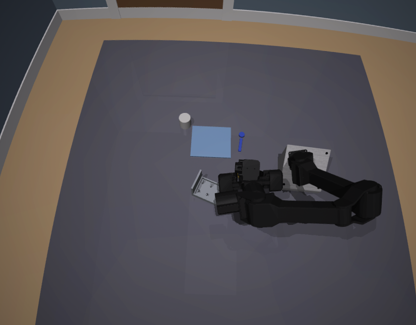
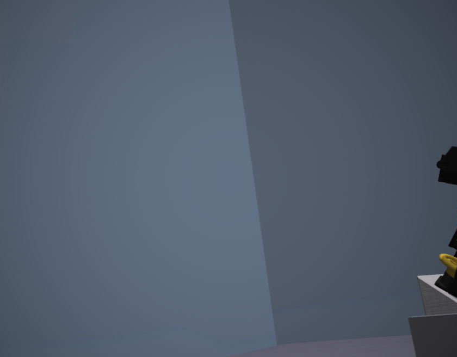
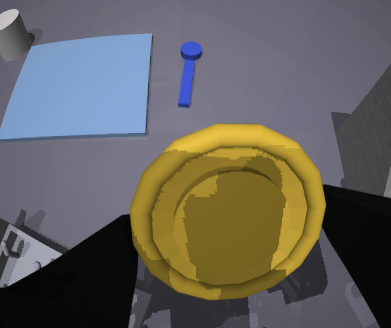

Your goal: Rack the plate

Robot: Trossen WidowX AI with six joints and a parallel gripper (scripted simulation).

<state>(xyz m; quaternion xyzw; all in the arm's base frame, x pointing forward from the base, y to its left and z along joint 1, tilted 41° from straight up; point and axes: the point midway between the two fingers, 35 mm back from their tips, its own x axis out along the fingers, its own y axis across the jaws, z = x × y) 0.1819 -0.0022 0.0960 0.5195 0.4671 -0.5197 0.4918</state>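
Right now my gripper tip is 11 cm short of the grey dish rack, 9 cm above it and 3 cm to the right of it. Also, from my gripper tip: light blue mat: 18 cm to the right, 11 cm below, 10 cm ahead; then blue spoon: 17 cm to the right, 11 cm below, 2 cm behind; then yellow plate: 1 cm above.
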